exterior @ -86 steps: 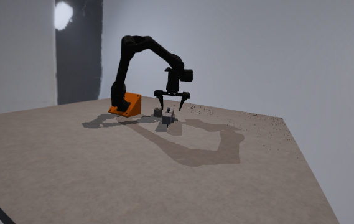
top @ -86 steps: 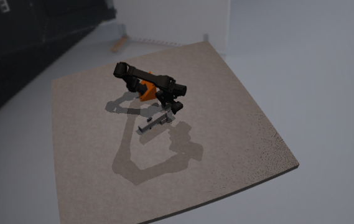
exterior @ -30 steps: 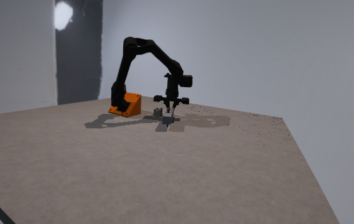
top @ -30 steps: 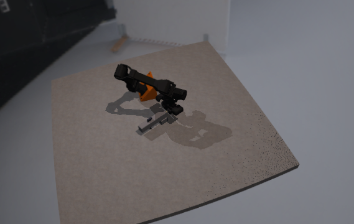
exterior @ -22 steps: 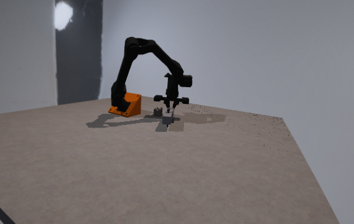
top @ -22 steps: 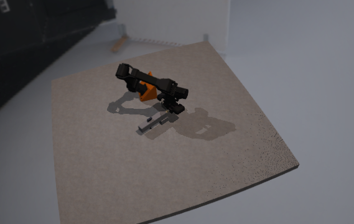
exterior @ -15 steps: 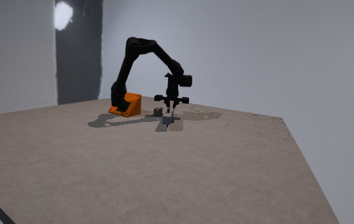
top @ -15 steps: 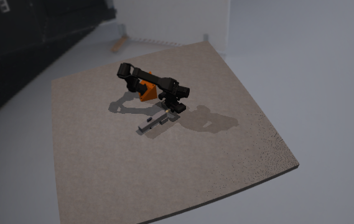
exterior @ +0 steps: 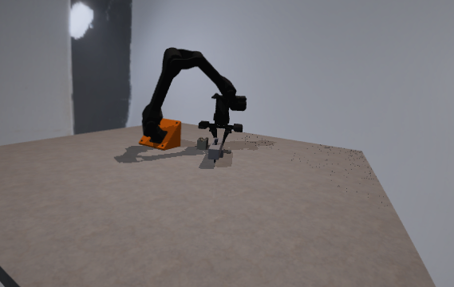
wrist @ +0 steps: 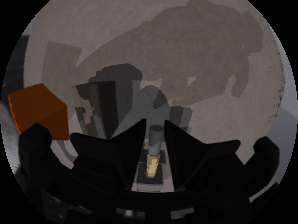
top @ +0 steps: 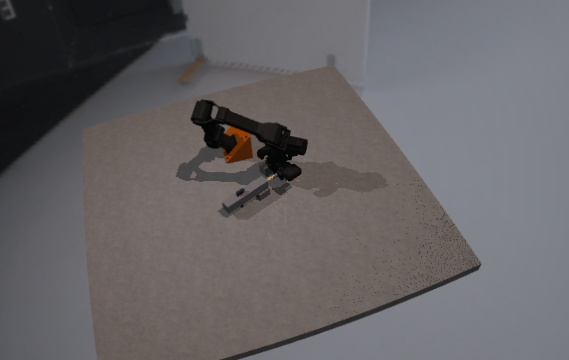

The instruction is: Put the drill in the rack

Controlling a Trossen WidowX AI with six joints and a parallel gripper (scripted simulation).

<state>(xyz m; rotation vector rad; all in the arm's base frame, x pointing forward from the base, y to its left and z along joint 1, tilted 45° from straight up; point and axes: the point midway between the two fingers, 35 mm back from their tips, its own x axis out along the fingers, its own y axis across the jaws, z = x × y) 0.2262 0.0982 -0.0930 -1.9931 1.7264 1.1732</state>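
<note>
My gripper tip is 2 cm short of the drill, 5 cm to the left of it and 3 cm below it. Also, from my gripper tip: grey rack (7 cm behind, 2 cm to the right); dark upright piece (7 cm ahead, 16 cm to the right, 3 cm above); grey holder block (6 cm ahead, 14 cm to the right, 2 cm above).
</note>
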